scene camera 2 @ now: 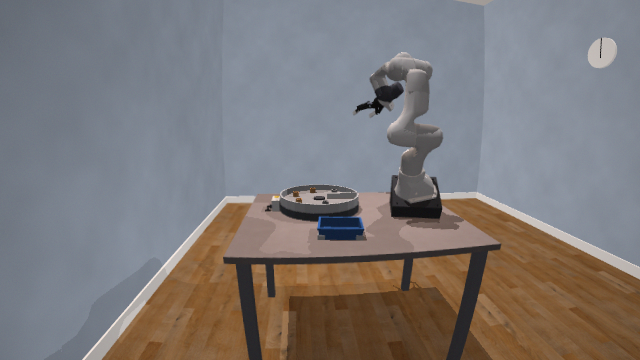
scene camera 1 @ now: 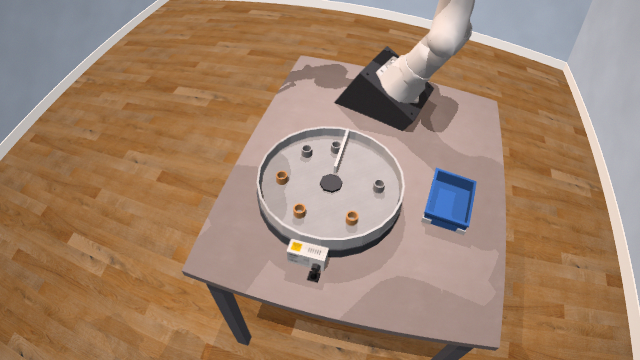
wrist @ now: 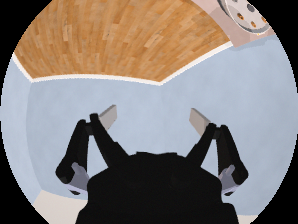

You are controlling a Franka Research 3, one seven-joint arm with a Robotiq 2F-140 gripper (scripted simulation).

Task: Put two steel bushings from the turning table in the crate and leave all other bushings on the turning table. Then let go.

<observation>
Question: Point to a blue crate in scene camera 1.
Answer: At 450,197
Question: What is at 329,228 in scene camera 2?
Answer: A blue crate.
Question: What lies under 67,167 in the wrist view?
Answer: My gripper.
</observation>
